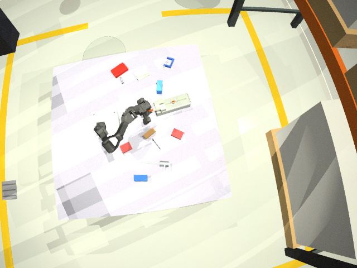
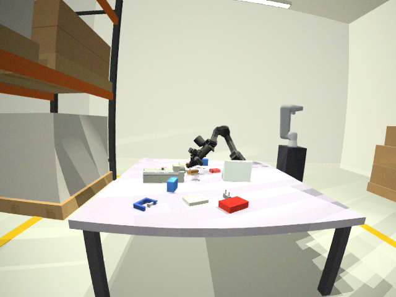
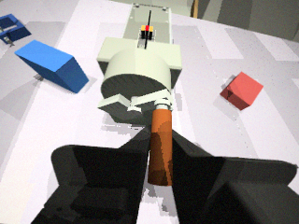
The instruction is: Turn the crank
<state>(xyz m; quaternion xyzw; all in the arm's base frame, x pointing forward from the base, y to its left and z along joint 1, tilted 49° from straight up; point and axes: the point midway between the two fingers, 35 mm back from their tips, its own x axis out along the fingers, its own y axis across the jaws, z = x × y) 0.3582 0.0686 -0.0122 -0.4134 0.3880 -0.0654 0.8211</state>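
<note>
My gripper tip is 10 mm to the right of the crank and 20 mm below it. The rest, counted from my gripper tip: red pointer (160 mm ahead, 60 mm to the left); then orange-brown crank handle (20 mm behind, 30 mm above); then brown block (40 mm behind, 140 mm to the right, 70 mm below).
</note>
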